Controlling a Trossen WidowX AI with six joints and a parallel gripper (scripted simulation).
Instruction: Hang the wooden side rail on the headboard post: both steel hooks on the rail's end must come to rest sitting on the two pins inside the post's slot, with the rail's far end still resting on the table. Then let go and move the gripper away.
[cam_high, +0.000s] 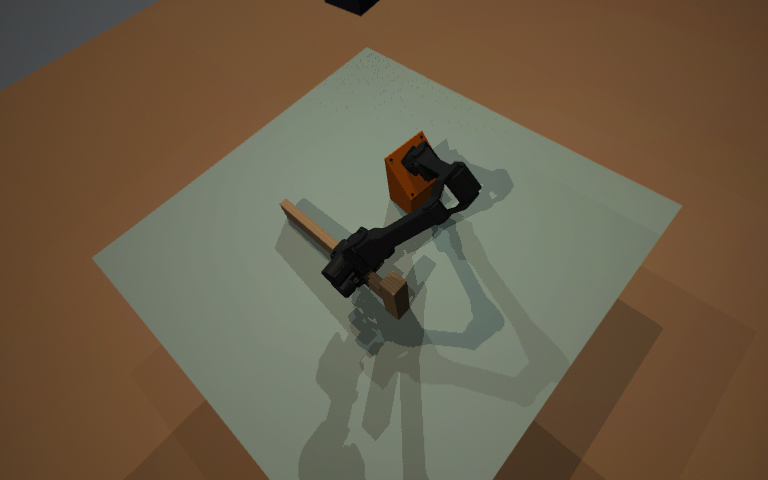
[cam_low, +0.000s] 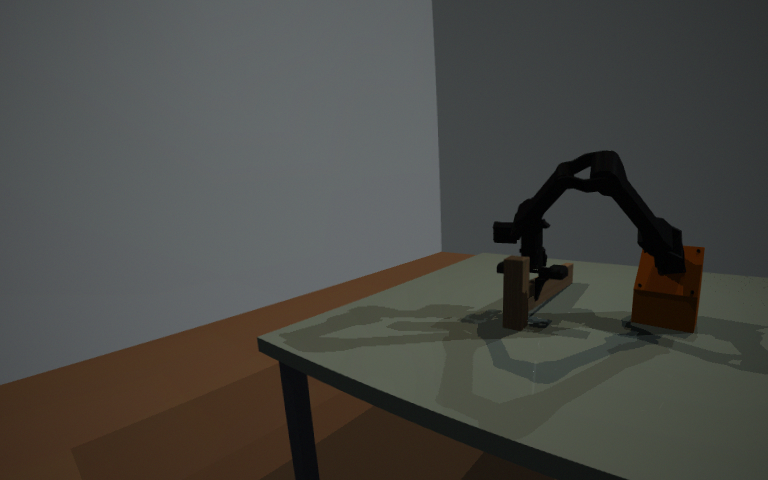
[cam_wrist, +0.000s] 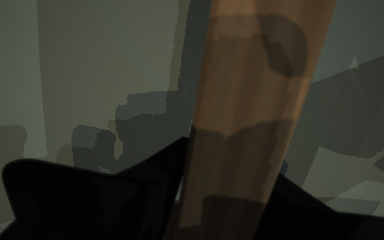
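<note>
The headboard post is 110 mm to the left of my gripper tip, 40 mm above it and 10 mm ahead of it.
</note>
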